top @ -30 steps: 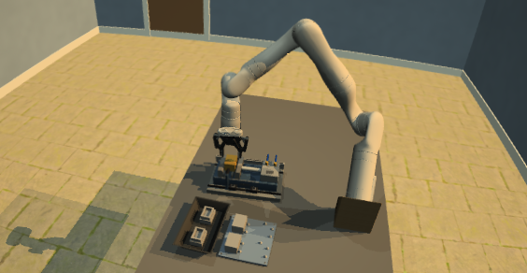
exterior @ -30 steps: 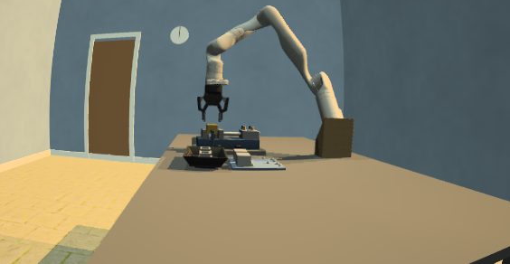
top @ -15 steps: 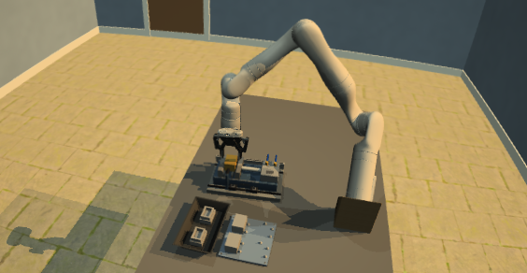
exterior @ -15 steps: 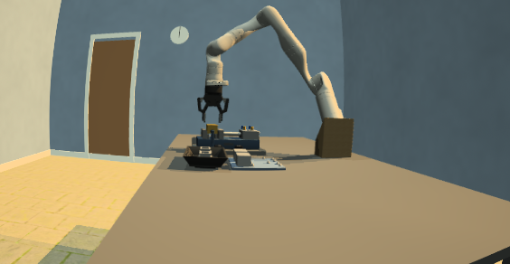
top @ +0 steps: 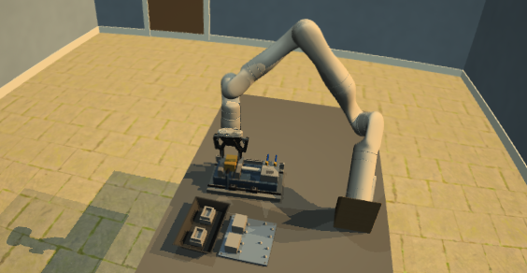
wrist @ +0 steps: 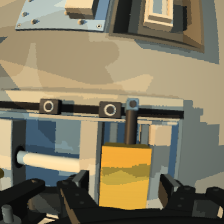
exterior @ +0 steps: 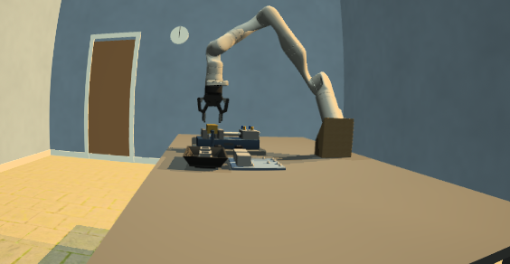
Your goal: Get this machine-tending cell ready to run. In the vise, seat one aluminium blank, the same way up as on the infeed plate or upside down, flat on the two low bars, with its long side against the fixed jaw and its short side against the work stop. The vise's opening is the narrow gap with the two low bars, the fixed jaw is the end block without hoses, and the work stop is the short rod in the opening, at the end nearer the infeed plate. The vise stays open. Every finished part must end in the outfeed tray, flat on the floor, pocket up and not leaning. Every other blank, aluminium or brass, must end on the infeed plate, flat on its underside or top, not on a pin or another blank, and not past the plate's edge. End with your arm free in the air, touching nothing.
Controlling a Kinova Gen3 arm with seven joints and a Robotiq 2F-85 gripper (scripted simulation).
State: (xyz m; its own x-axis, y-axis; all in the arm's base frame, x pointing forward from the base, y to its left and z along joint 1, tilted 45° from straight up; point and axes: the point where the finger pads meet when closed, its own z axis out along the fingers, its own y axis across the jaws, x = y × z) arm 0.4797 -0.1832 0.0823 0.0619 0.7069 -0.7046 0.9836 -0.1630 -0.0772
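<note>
Right now the brass blank is 4 cm below my hand. From my hand the other things lie so: vise: 7 cm behind, 1 cm to the left, 10 cm below.
</note>
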